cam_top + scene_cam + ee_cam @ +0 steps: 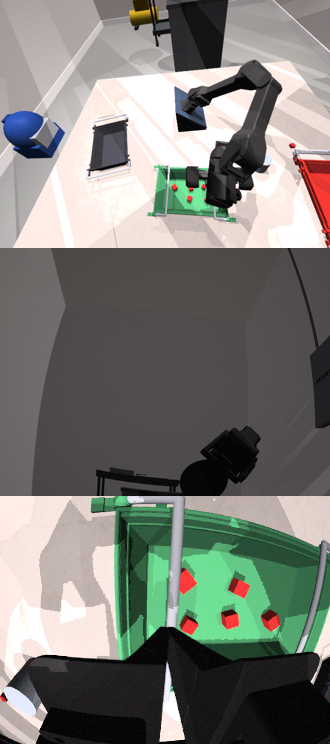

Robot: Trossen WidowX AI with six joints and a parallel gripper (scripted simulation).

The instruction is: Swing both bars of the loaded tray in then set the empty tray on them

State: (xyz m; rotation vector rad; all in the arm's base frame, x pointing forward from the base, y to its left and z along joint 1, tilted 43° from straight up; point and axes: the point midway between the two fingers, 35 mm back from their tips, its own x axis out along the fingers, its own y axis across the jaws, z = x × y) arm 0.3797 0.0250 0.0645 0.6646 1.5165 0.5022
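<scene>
Right now the black tray is 250 mm behind my gripper tip, 440 mm to the right of it and 50 mm below it. Round my gripper tip: red block (180 mm behind, 350 mm to the left, 80 mm below).
</scene>
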